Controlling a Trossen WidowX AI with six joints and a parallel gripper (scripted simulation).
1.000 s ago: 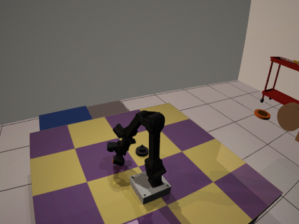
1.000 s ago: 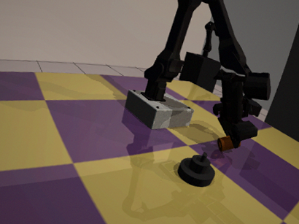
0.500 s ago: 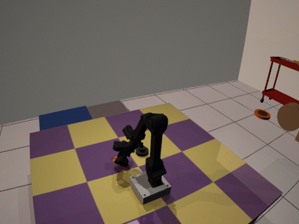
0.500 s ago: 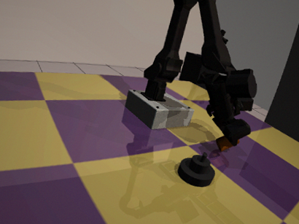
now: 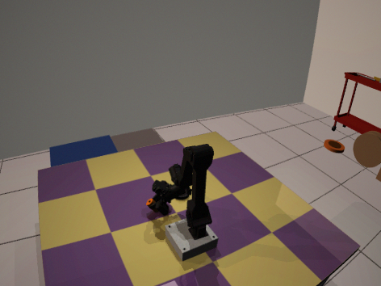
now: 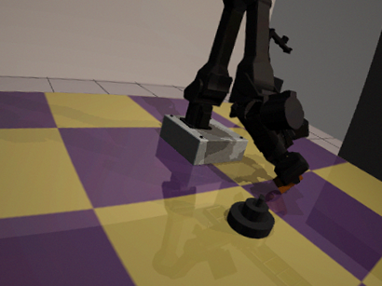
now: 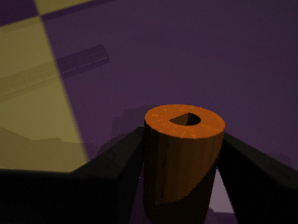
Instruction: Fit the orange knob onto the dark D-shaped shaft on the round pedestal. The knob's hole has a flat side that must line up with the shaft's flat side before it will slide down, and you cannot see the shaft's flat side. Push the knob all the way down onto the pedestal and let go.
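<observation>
Right now the orange knob is 20 mm to the right of my gripper tip and 10 mm behind it. Round my gripper tip: dark round pedestal (180 mm to the right, 70 mm ahead, 10 mm below).
</observation>
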